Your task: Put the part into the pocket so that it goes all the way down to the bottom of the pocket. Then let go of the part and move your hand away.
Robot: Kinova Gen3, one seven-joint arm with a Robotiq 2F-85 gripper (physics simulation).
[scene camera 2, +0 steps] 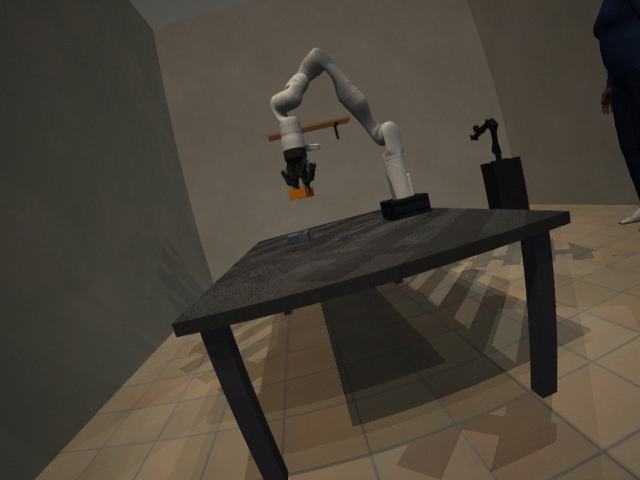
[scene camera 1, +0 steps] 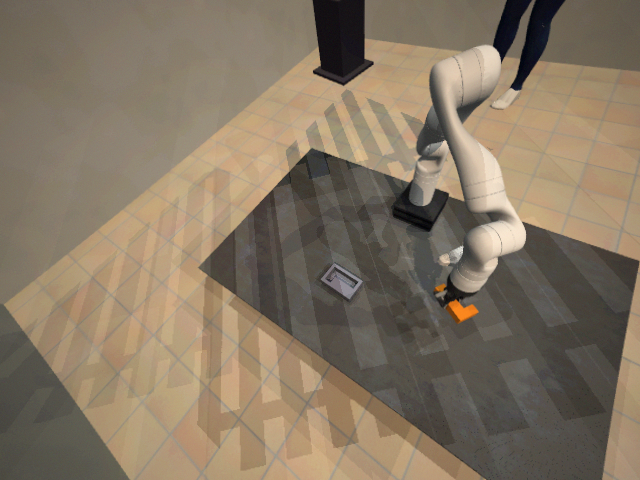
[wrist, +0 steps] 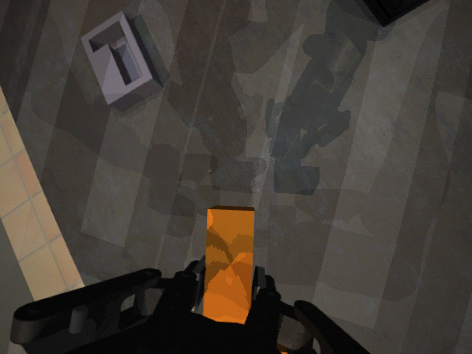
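Pixels of known places: gripper, fingertip midpoint: (scene camera 1: 448,303) (wrist: 231,273); arm's base, origin of the base link: (scene camera 2: 402,197) (scene camera 1: 420,197).
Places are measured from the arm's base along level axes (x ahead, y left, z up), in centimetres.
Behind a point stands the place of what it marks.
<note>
The orange L-shaped part (scene camera 1: 461,311) {x 37.8, y 37.7, z 12.6 cm} (scene camera 2: 300,193) {x 36.5, y 40.4, z 10.9 cm} (wrist: 229,260) {x 36.0, y 32.1, z 12.5 cm} is held high above the table. My gripper (scene camera 1: 447,298) {x 36.9, y 33.9, z 9.8 cm} (scene camera 2: 301,187) {x 36.9, y 33.9, z 9.8 cm} (wrist: 231,273) {x 36.9, y 33.9, z 9.8 cm} is shut on it; in the wrist view one finger lies on each side of an arm of the part. The grey block with the L-shaped pocket (scene camera 1: 341,281) {x 49.4, y 0.3, z -4.3 cm} (scene camera 2: 298,237) {x 47.8, y 6.7, z -5.6 cm} (wrist: 107,75) {x 51.2, y 2.5, z -4.3 cm} sits on the table, apart from the part, at the upper left in the wrist view. The pocket opens upward. In the wrist view the rest of the part is mostly hidden behind the gripper.
The dark table (scene camera 1: 413,382) {x 58.2, y 39.8, z -7.9 cm} (scene camera 2: 361,258) {x 22.4, y 65.3, z -7.9 cm} (wrist: 400,225) {x 15.6, y 40.3, z -7.9 cm} carries the arm's black base (scene camera 1: 421,207) {x 4.0, y 3.5, z -0.1 cm} (scene camera 2: 405,206) {x 1.3, y 9.9, z -3.3 cm}, which stands behind the pocket block. The table's near edge runs close to the block in scene camera 1. A dark pedestal (scene camera 1: 341,41) (scene camera 2: 505,183) and a person (scene camera 1: 535,43) (scene camera 2: 622,77) stand beyond the table.
</note>
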